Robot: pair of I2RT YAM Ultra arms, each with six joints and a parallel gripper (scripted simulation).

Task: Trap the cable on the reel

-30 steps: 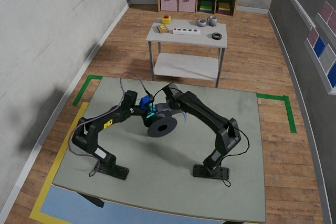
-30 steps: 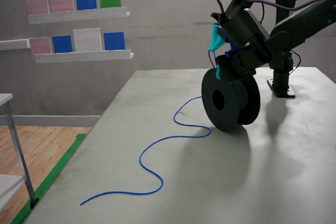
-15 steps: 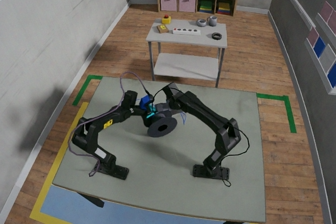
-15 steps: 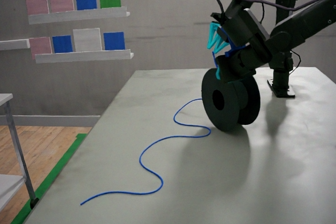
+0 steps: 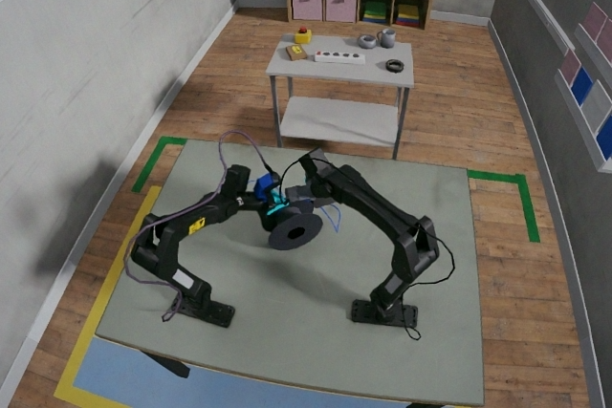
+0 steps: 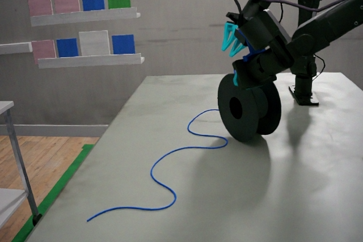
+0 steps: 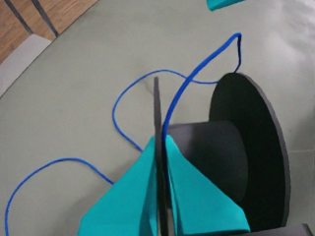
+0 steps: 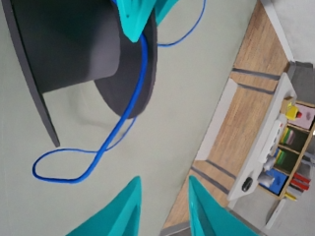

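The dark reel is 7 cm below my left hand, 3 cm behind it and 2 cm to the right of it.
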